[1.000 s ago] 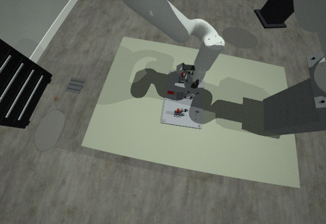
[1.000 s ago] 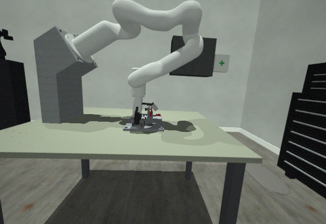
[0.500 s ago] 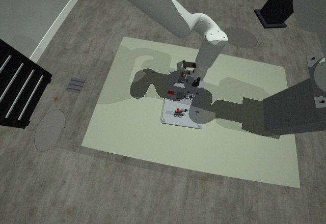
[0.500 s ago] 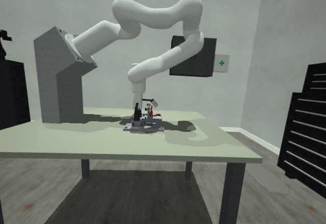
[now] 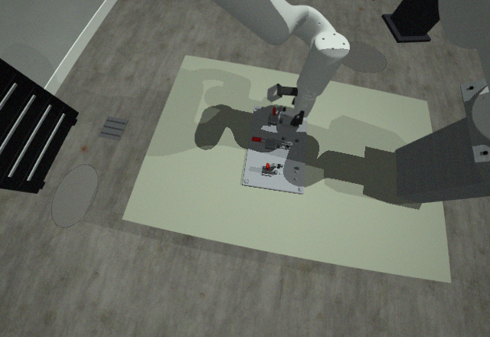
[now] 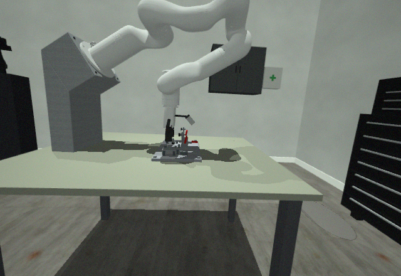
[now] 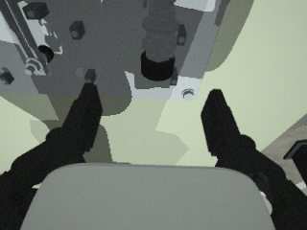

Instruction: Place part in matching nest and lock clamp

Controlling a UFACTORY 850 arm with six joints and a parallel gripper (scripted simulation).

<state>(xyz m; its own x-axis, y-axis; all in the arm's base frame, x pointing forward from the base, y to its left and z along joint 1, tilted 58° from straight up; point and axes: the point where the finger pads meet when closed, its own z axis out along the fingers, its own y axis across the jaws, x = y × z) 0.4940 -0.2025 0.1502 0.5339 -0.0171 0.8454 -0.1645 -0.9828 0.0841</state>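
My gripper is now 7 cm above the grey block part. From my hand the other things lie so: grey fixture plate 7 cm ahead, 9 cm to the left, 9 cm below.
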